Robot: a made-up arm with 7 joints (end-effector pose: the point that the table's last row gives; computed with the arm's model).
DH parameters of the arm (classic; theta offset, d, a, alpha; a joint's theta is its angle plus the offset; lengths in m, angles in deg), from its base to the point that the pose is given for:
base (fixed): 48.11 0 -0.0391 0
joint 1: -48.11 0.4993 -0.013 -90
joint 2: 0 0.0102 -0.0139 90
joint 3: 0 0.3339 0.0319 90
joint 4: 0 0.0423 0.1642 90
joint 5: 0 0.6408 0.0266 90
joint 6: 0 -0.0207 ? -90
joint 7: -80.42 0 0.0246 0
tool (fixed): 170.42 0.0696 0 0
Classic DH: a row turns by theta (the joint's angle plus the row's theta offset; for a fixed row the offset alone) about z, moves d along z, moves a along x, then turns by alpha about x.
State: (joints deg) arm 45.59 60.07 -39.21 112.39 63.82 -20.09 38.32
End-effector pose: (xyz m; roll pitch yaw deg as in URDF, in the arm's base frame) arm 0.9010 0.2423 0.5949 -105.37 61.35 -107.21
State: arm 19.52 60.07 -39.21 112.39 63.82 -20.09 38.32
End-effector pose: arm 0.9259 -0.1928 0.5949 -105.37 61.35 -133.28
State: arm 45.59 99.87 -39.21 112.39 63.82 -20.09 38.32
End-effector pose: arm 0.8051 0.1443 0.0250 -124.00 23.66 -120.57
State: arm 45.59 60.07 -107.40 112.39 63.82 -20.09 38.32
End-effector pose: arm 0.6868 -0.0180 1.1781 -38.79 23.76 -94.27
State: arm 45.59 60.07 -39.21 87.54 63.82 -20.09 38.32
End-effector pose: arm 0.8365 0.0496 0.3641 -124.80 44.06 -136.66
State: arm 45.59 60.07 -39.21 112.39 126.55 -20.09 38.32
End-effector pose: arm 0.8619 0.1782 0.5011 132.69 53.83 109.89
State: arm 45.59 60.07 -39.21 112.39 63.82 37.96 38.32
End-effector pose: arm 0.9182 0.2783 0.5086 -177.07 33.09 -139.42
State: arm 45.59 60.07 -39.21 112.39 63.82 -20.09 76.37
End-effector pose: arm 0.9000 0.2263 0.5946 125.70 77.42 121.39
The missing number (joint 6, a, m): 0.0507
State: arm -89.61 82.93 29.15 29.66 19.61 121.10 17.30
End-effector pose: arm 0.1841 0.1229 0.0931 6.02 11.63 -170.19
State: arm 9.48 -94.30 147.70 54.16 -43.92 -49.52 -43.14
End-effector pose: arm -0.1925 0.3102 -0.1352 179.49 0.53 176.94
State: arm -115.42 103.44 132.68 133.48 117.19 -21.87 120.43
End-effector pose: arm -0.0011 -1.0120 0.5312 -80.51 3.57 -150.05
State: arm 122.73 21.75 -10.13 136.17 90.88 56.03 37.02
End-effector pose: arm -0.3187 0.6359 1.2589 52.32 71.82 -133.73
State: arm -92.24 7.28 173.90 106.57 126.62 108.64 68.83
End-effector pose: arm 0.0564 0.5365 1.2880 50.01 51.70 -97.07
